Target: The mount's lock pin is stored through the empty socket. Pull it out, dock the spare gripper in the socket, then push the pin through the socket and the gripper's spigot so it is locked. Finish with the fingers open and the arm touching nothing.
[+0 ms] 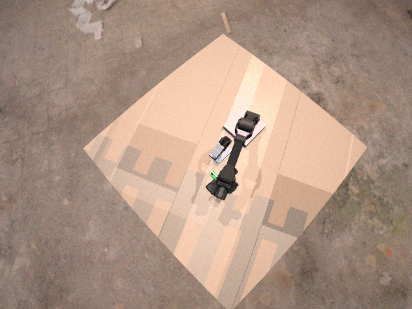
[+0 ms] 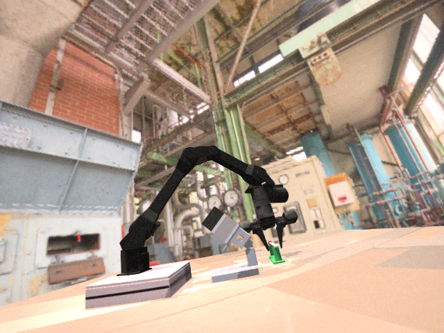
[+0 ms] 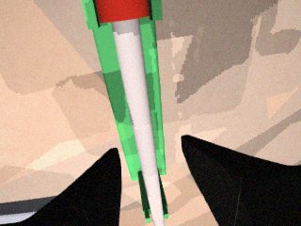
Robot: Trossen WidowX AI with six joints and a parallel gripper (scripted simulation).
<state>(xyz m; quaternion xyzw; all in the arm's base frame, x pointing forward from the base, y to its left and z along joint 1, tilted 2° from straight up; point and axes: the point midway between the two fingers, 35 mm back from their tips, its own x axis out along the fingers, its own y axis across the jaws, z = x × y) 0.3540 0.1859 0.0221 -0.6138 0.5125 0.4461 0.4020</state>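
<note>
Right now the green upright bracket is 10 mm to the left of my gripper tip and 10 mm below it. Round my gripper tip: spare gripper: 130 mm to the right, 110 mm behind, 90 mm above; mount socket: 120 mm to the right, 80 mm behind, 20 mm above.
</note>
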